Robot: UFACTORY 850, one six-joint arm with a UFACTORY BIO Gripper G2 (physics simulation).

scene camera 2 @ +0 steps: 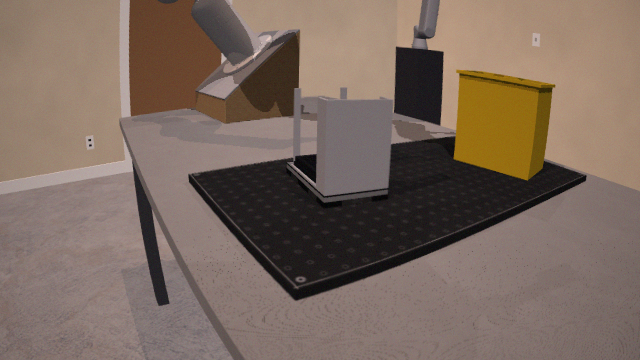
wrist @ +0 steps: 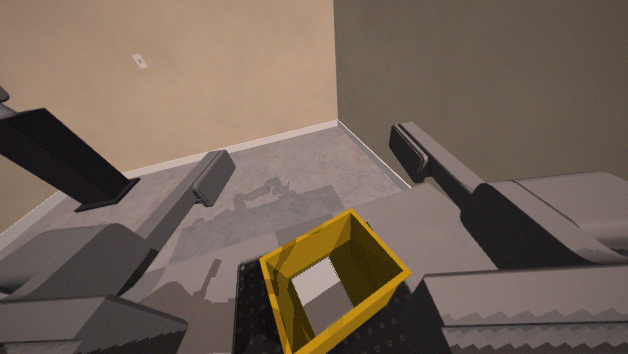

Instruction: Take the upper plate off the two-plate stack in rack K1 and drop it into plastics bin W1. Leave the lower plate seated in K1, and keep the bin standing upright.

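Note:
My gripper (wrist: pixel 312 165) is open in the wrist view, with nothing between its spread fingers; it does not show in scene camera 2. Yellow bin W1 (scene camera 2: pixel 492 125) (wrist: pixel 315 247) stands upright on the right part of the black board. In the wrist view it lies below and beyond the fingers, its open top showing. A pale flat plate (wrist: pixel 322 295) lies low inside it, partly in shadow. Rack K1 (scene camera 2: pixel 355 145), light grey with upright posts and a broad front panel, stands upright left of the bin. The panel hides most of its inside; the lower plate cannot be made out, though something black shows low inside.
The black perforated board (scene camera 2: pixel 250 210) (wrist: pixel 252 300) carries rack and bin, with a gap between them. The arm's wedge-shaped base (scene camera 2: pixel 270 85) stands at the table's back left. A dark pedestal (scene camera 2: pixel 419 85) (wrist: pixel 55 155) with another arm stands beyond the table.

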